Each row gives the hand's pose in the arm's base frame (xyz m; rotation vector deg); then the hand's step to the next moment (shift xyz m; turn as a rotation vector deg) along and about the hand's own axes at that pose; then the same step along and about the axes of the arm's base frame.
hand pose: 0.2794 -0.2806 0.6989 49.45 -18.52 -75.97
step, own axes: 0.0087 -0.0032 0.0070 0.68 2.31 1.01
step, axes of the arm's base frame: -0.0047 -0.0106 0.0001 1.15 -1.00 2.12
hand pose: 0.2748 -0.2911 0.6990 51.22 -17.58 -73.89
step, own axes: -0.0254 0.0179 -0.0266 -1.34 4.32 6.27
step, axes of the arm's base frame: 0.0224 0.0341 0.0027 -1.50 -1.24 7.48
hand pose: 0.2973 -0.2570 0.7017 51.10 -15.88 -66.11
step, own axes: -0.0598 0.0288 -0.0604 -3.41 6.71 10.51
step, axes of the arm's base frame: 0.0315 0.0840 -0.0031 -3.35 -1.11 12.44
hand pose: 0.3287 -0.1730 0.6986 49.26 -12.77 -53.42
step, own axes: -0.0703 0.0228 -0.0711 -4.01 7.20 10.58
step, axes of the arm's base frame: 0.0083 0.1008 -0.0172 -3.45 -0.54 12.95
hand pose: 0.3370 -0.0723 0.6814 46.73 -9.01 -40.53
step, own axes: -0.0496 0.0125 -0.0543 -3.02 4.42 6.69
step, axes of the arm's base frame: -0.0102 0.0706 -0.0218 -2.62 -0.10 8.16
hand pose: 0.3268 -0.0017 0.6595 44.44 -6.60 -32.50
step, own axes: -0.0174 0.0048 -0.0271 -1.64 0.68 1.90
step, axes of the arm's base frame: -0.0044 0.0289 -0.0143 -1.66 0.05 2.00
